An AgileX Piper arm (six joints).
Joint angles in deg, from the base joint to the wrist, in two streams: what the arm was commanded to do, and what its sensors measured. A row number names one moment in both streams.
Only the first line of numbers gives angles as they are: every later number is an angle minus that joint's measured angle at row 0.
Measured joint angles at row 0: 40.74, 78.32, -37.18, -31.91, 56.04, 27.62
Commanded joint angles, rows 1 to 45: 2.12, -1.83, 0.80, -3.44, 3.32, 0.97; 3.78, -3.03, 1.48, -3.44, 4.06, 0.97; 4.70, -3.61, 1.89, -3.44, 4.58, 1.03; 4.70, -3.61, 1.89, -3.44, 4.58, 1.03; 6.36, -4.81, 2.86, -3.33, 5.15, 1.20; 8.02, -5.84, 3.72, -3.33, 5.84, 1.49; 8.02, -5.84, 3.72, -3.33, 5.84, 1.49; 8.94, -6.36, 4.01, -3.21, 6.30, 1.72; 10.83, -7.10, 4.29, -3.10, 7.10, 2.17; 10.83, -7.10, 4.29, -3.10, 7.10, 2.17; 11.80, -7.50, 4.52, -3.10, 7.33, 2.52; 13.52, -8.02, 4.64, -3.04, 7.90, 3.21; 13.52, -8.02, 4.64, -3.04, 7.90, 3.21; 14.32, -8.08, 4.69, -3.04, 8.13, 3.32; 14.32, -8.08, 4.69, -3.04, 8.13, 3.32; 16.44, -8.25, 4.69, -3.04, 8.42, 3.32; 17.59, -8.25, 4.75, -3.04, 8.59, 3.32; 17.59, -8.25, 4.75, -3.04, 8.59, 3.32; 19.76, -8.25, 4.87, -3.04, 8.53, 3.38; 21.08, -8.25, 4.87, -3.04, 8.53, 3.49; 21.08, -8.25, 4.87, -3.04, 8.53, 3.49; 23.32, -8.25, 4.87, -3.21, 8.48, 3.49; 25.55, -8.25, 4.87, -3.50, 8.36, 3.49; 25.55, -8.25, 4.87, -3.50, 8.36, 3.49; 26.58, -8.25, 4.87, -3.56, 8.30, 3.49; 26.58, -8.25, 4.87, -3.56, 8.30, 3.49; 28.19, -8.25, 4.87, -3.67, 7.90, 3.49; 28.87, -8.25, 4.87, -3.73, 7.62, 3.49; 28.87, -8.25, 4.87, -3.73, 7.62, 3.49; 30.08, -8.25, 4.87, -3.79, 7.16, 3.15; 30.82, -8.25, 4.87, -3.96, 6.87, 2.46; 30.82, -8.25, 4.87, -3.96, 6.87, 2.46; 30.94, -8.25, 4.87, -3.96, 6.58, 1.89; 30.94, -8.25, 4.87, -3.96, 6.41, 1.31; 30.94, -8.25, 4.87, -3.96, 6.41, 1.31; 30.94, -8.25, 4.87, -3.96, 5.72, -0.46; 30.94, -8.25, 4.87, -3.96, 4.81, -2.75; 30.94, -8.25, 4.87, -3.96, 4.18, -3.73; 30.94, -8.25, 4.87, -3.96, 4.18, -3.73; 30.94, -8.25, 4.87, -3.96, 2.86, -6.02; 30.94, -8.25, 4.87, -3.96, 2.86, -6.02; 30.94, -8.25, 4.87, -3.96, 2.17, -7.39; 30.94, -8.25, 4.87, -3.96, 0.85, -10.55; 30.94, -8.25, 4.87, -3.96, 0.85, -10.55; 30.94, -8.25, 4.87, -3.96, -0.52, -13.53
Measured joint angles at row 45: 30.71, -7.90, 4.64, 0.00, 0.05, -8.88
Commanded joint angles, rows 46 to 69: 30.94, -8.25, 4.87, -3.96, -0.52, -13.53; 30.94, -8.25, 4.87, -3.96, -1.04, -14.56; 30.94, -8.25, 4.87, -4.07, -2.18, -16.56; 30.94, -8.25, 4.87, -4.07, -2.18, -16.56; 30.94, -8.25, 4.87, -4.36, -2.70, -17.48; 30.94, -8.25, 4.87, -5.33, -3.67, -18.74; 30.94, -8.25, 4.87, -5.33, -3.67, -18.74; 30.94, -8.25, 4.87, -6.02, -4.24, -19.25; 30.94, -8.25, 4.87, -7.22, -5.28, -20.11; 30.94, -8.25, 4.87, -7.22, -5.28, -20.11; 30.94, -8.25, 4.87, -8.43, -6.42, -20.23; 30.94, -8.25, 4.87, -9.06, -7.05, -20.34; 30.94, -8.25, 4.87, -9.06, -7.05, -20.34; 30.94, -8.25, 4.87, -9.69, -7.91, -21.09; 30.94, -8.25, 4.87, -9.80, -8.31, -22.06; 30.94, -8.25, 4.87, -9.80, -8.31, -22.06; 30.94, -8.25, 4.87, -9.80, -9.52, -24.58; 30.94, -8.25, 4.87, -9.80, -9.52, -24.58; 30.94, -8.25, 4.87, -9.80, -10.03, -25.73; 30.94, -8.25, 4.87, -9.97, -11.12, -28.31; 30.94, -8.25, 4.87, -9.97, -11.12, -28.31; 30.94, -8.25, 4.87, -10.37, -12.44, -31.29; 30.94, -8.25, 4.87, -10.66, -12.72, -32.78; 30.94, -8.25, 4.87, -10.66, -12.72, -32.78
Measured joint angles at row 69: 30.71, -7.85, 4.64, -6.08, -11.12, -28.14
